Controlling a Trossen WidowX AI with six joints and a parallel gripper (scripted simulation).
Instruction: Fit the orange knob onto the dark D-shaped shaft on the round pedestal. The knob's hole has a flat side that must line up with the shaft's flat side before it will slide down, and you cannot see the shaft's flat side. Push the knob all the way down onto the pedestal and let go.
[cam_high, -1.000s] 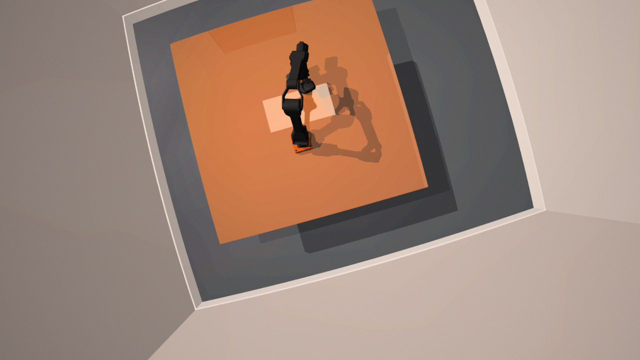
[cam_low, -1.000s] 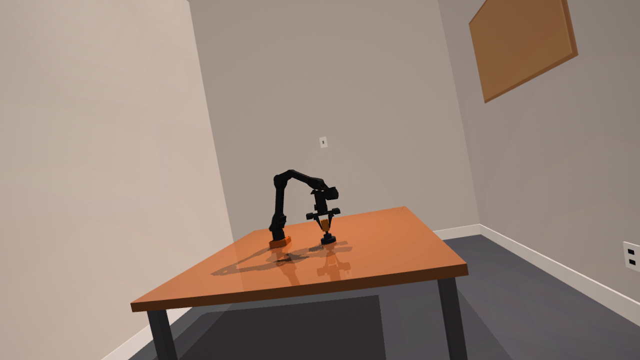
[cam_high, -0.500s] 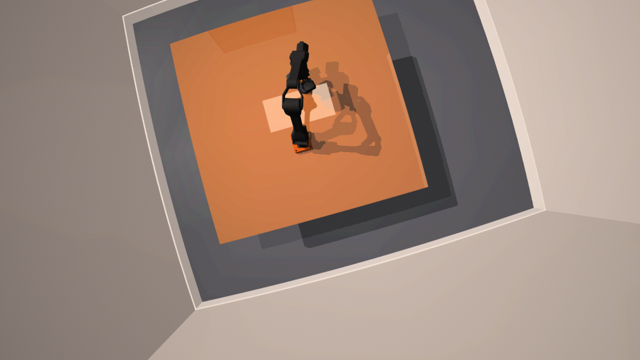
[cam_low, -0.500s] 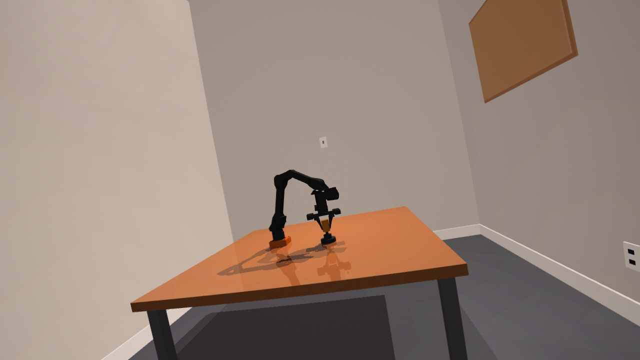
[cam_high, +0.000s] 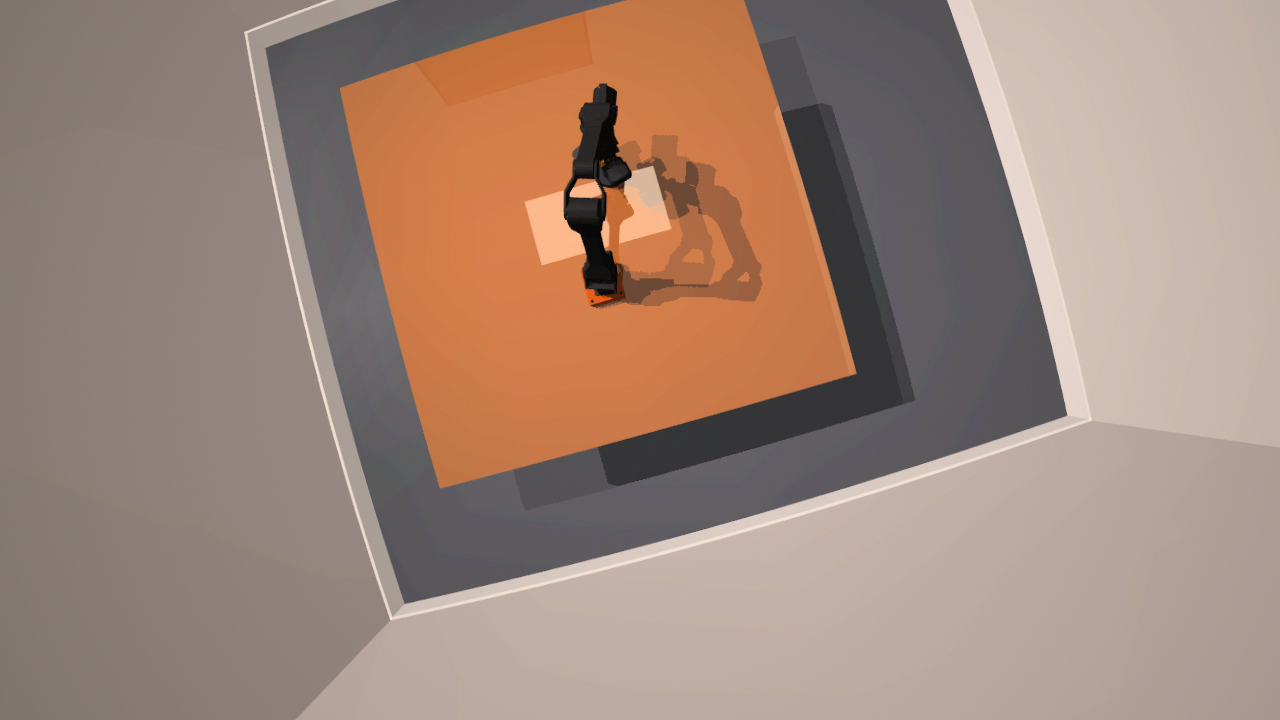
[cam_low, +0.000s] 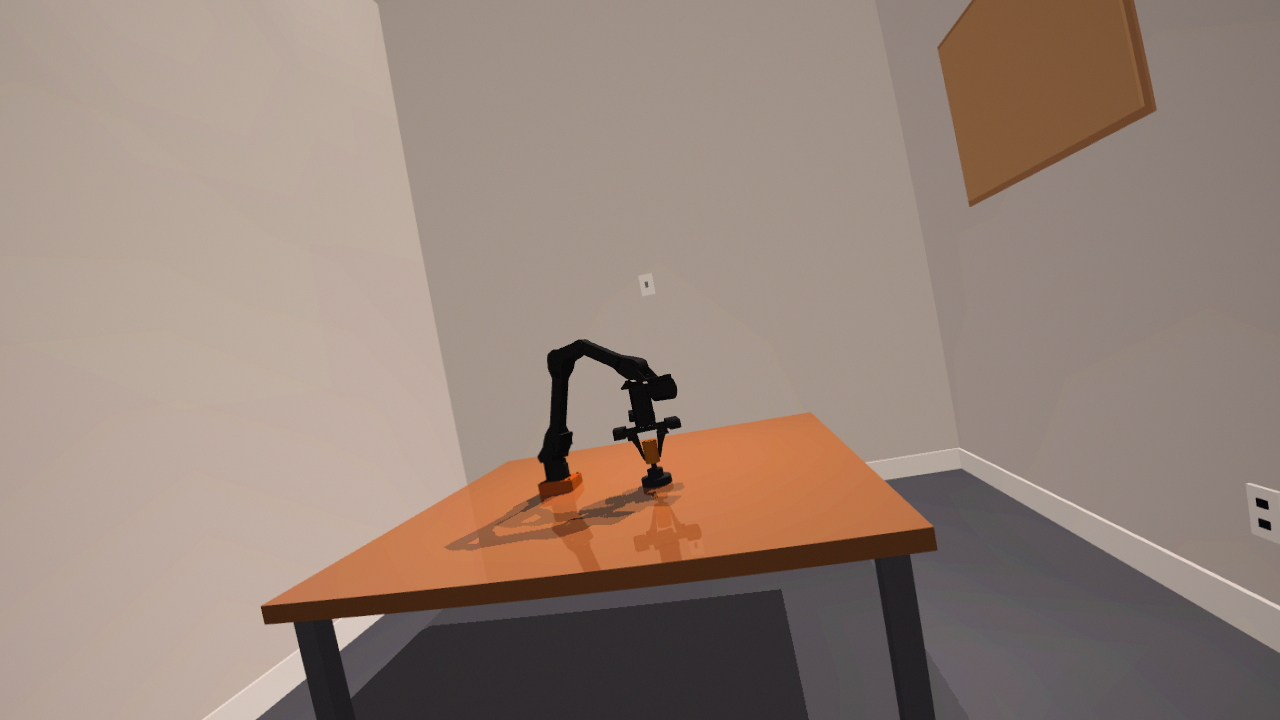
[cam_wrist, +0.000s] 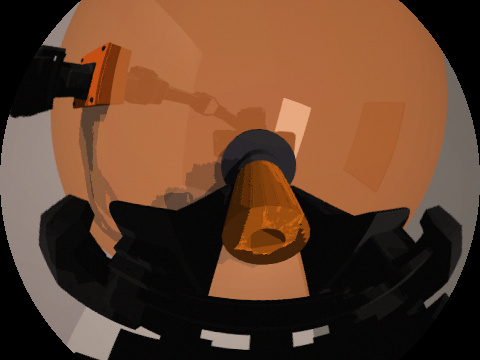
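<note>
Now: gripper tip 20 mm below the orange knob. The rest, counted from my gripper tip: dark round pedestal (40 mm below).
</note>
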